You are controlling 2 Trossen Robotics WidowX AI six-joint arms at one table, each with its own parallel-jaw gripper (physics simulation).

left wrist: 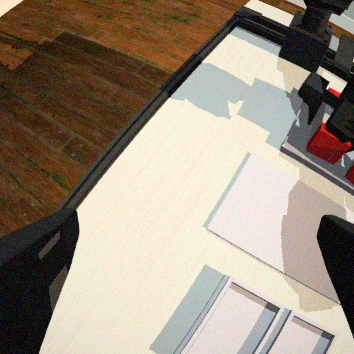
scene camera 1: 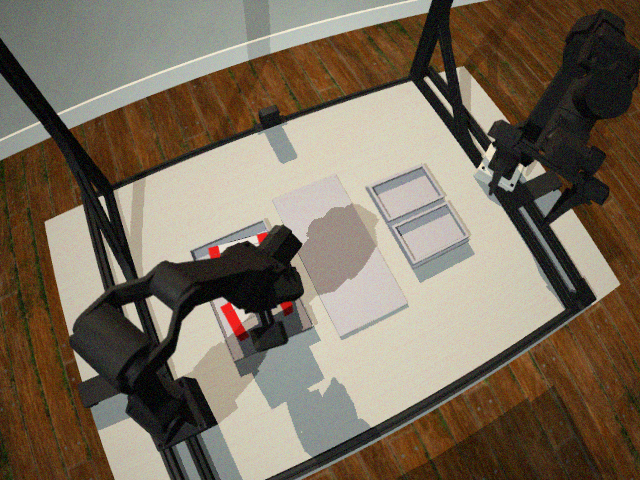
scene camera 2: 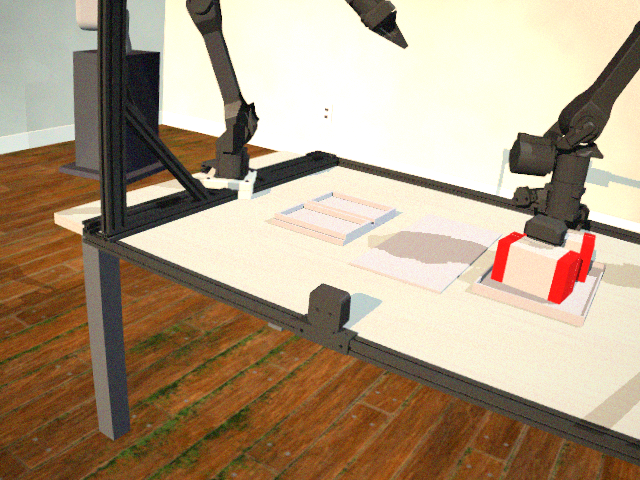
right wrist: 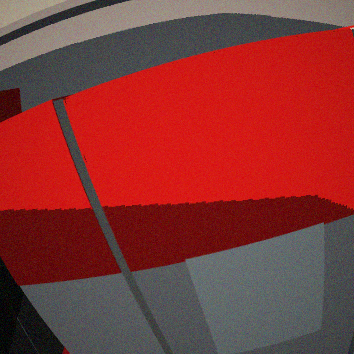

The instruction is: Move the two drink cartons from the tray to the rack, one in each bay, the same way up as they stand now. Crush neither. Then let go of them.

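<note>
Two white cartons with red end bands lie in the grey tray. One carton is at the tray's upper side in scene camera 1. The other carton is at its lower side. My right gripper is open, low over that lower carton, fingers seemingly on either side; its body hides much. My left gripper is open and empty, high near the rack. The two-bay rack has both bays empty.
A flat pale slab lies between the tray and the rack. A small dark block stands on the table's edge. Dark frame rails and posts border the table.
</note>
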